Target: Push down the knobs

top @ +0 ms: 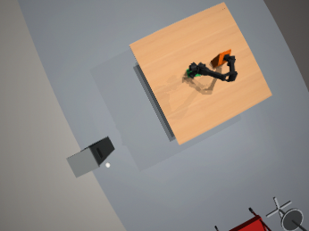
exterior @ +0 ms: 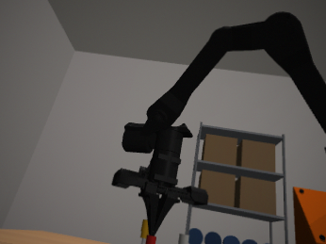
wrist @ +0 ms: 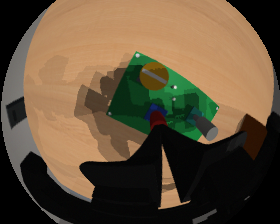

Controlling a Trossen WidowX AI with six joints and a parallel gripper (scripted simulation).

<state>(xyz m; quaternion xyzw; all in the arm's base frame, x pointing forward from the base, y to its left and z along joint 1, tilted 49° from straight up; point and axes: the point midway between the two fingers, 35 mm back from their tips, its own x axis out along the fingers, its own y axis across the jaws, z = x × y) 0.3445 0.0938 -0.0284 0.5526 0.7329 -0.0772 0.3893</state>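
My gripper tip is 40 mm to the left of the yellow knob, 20 mm short of it and 10 mm below it. From my gripper tip the other things lie so: red knob (20 mm below).
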